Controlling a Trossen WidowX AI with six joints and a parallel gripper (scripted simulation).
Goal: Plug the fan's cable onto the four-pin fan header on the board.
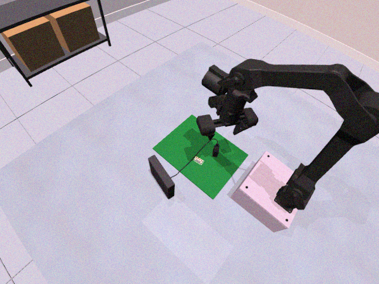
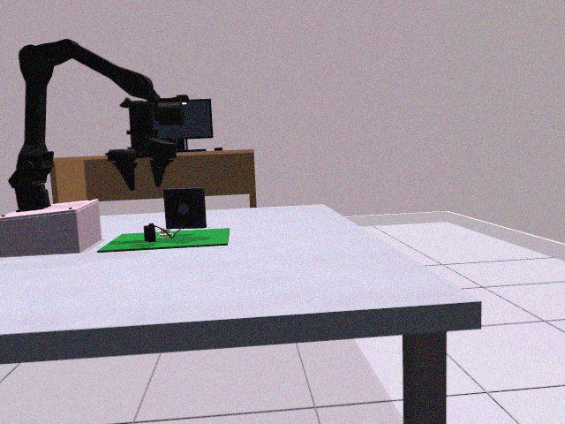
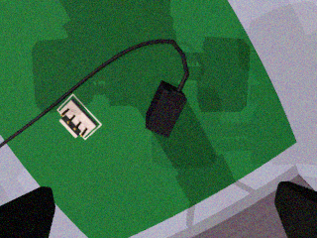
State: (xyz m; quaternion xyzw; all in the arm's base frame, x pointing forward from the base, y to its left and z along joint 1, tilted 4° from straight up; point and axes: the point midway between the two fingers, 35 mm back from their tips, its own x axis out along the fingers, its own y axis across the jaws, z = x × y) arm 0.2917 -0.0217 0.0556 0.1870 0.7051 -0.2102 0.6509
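Now: gripper tip 110 mm above the black plug and 10 mm to the left of it. The rest, counted from my gripper tip: black fan: 210 mm to the left, 80 mm below, 60 mm ahead; green board: 150 mm below, 50 mm ahead, 20 mm to the left.
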